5 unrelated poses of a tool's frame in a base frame.
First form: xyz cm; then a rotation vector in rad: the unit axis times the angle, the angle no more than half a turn.
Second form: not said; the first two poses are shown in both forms.
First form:
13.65 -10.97 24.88 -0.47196 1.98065 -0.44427
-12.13 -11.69 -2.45 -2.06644 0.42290 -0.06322
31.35 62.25 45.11 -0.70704 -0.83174 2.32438
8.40 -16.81 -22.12 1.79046 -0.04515 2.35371
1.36 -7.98 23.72 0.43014 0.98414 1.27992
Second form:
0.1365 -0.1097 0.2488 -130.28 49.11 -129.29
-0.1213 -0.1169 -0.0245 -121.10 7.33 -18.99
0.3135 0.6225 0.4511 -45.90 16.43 136.91
0.0840 -0.1681 -0.2212 17.62 -73.37 153.61
0.0136 -0.0798 0.2372 54.06 21.66 91.66

